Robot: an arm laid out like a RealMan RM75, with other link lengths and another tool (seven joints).
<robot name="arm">
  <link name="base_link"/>
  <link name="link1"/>
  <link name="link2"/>
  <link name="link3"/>
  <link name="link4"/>
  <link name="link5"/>
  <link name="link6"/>
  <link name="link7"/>
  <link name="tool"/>
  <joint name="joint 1" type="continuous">
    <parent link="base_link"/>
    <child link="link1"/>
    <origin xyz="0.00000 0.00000 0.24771"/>
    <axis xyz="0 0 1"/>
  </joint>
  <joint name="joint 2" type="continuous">
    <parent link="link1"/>
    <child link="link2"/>
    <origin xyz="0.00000 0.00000 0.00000" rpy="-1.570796 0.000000 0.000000"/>
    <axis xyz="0 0 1"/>
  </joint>
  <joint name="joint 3" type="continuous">
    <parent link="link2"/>
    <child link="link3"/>
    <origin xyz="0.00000 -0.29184 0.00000" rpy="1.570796 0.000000 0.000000"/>
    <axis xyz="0 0 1"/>
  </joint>
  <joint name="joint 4" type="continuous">
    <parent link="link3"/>
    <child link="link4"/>
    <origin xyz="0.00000 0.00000 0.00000" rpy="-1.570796 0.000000 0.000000"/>
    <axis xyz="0 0 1"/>
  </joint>
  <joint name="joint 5" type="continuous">
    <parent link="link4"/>
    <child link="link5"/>
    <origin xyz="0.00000 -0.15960 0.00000" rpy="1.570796 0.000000 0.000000"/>
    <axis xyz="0 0 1"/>
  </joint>
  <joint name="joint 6" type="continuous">
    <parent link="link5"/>
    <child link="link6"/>
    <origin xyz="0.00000 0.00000 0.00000" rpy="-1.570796 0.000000 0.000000"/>
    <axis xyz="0 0 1"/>
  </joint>
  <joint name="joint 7" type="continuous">
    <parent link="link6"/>
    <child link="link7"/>
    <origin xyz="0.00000 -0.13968 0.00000" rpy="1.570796 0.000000 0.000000"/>
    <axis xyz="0 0 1"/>
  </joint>
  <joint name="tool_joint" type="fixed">
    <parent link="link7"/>
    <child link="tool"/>
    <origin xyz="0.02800 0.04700 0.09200" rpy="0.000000 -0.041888 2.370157"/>
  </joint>
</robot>
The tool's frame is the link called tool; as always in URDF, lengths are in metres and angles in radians. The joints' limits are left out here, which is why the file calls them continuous.
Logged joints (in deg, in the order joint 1, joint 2, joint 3, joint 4, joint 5, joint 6, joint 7), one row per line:
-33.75, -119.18, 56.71, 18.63, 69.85, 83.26, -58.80
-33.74, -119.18, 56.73, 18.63, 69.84, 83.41, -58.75
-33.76, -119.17, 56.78, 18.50, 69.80, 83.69, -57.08
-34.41, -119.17, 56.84, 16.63, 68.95, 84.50, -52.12
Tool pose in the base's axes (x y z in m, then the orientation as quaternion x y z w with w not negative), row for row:
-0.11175, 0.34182, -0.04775, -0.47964, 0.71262, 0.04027, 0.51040
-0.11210, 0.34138, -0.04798, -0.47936, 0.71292, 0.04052, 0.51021
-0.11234, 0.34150, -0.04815, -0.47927, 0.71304, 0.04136, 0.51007
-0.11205, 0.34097, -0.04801, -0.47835, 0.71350, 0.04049, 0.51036
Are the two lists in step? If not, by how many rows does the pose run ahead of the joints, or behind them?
The pose runs 2 rows behind the joints: the pose in row i belongs to the joints in row i - 2.
